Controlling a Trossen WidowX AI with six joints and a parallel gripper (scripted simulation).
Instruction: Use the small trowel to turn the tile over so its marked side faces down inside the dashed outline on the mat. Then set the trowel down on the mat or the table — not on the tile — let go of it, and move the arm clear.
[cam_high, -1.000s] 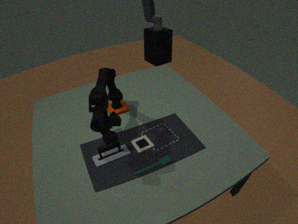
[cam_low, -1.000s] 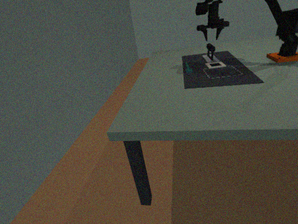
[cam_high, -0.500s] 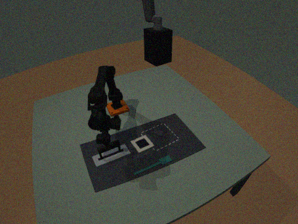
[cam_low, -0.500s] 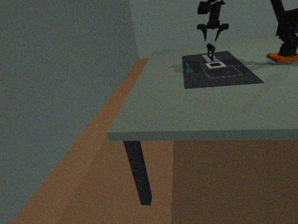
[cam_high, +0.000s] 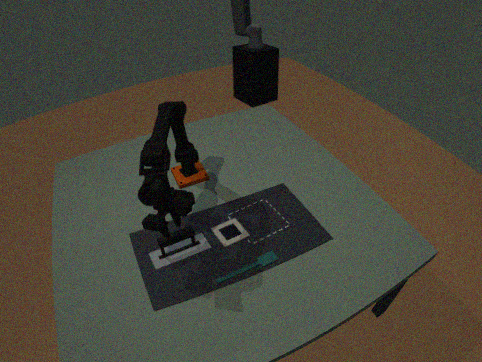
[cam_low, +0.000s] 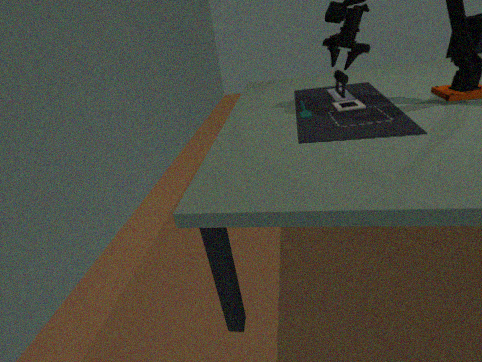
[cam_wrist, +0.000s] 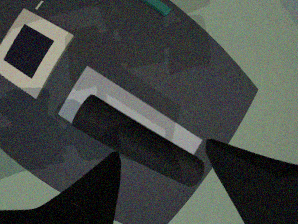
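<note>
Now: gripper tip 40 mm short of the dark mat, 170 mm to the right of it and 120 mm above it. From my gripper tip the other things lie so: white tile: 20 mm ahead, 190 mm to the left, 100 mm below; then teal trowel: 180 mm ahead, 170 mm to the left, 100 mm below.
</note>
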